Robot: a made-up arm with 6 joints.
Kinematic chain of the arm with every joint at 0, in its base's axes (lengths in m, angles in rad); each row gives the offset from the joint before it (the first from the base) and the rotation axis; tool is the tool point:
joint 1: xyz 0 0 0.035 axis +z
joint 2: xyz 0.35 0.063 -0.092 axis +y
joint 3: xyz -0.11 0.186 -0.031 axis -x
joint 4: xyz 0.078 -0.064 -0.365 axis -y
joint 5: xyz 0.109 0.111 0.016 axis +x
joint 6: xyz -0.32 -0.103 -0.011 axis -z
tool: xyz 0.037 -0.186 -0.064
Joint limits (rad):
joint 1: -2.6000..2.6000
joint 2: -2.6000..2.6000
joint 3: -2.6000..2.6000
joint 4: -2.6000..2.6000
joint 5: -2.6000..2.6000
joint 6: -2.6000..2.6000
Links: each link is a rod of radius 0.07 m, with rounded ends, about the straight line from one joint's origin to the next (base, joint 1, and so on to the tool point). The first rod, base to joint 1, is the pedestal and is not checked.
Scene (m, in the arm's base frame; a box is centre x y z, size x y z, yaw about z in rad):
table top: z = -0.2
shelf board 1: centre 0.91 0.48 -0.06 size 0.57 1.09 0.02 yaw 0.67
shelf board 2: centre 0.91 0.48 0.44 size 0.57 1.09 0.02 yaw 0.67
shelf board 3: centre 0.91 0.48 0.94 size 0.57 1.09 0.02 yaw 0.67
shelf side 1: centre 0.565 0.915 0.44 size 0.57 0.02 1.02 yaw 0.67
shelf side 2: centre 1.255 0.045 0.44 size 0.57 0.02 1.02 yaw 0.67
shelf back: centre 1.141 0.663 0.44 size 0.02 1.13 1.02 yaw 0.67
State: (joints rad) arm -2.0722 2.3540 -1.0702 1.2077 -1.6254 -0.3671
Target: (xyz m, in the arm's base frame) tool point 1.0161 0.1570 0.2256
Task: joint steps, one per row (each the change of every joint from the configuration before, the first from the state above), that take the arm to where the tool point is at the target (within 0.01 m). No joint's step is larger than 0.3 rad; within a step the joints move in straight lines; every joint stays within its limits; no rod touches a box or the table.
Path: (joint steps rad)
1: 0.0812 -0.0781 -0.0065 0.2685 0.1488 -0.0420
2: 0.0812 -0.0780 -0.0064 0.2685 0.1489 -0.0421
3: 0.0812 -0.0781 -0.0065 0.2685 0.1488 -0.0420
4: 0.2269 0.0884 -0.0619 -0.0489 -0.1633 0.1916
5: 0.2269 0.0884 -0.0620 -0.0489 -0.1634 0.1917
6: 0.2269 0.0885 -0.0619 -0.0489 -0.1634 0.1917
7: 0.2269 0.0884 -0.0620 -0.0489 -0.1633 0.1917

